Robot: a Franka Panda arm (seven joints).
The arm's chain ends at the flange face. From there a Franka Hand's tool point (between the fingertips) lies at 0.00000 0.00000 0.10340 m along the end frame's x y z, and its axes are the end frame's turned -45 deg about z.
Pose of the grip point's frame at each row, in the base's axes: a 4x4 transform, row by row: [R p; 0 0 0 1], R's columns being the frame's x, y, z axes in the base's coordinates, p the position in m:
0.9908 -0.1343 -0.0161 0.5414; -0.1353 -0.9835 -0.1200 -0.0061; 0.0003 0.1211 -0.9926 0.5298; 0 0 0 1
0.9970 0.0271 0.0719 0.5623; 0.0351 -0.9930 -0.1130 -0.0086; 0.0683 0.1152 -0.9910 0.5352; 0 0 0 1
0.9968 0.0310 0.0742 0.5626; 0.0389 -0.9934 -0.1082 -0.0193; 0.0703 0.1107 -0.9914 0.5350; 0 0 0 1
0.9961 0.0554 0.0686 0.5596; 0.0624 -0.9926 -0.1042 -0.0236; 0.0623 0.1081 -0.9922 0.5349; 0 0 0 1
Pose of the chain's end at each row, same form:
0.6056 -0.7956 -0.0161 0.5431; -0.7911 -0.5998 -0.1200 0.0063; 0.0858 0.0854 -0.9926 0.6324; 0 0 0 1
0.7241 -0.6858 0.0719 0.5549; -0.6773 -0.7270 -0.1130 0.0031; 0.1298 0.0332 -0.9910 0.6377; 0 0 0 1
0.7268 -0.6829 0.0742 0.5549; -0.6749 -0.7299 -0.1082 -0.0081; 0.1280 0.0286 -0.9914 0.6375; 0 0 0 1
0.7435 -0.6652 0.0686 0.5525; -0.6578 -0.7460 -0.1042 -0.0128; 0.1205 0.0324 -0.9922 0.6375; 0 0 0 1

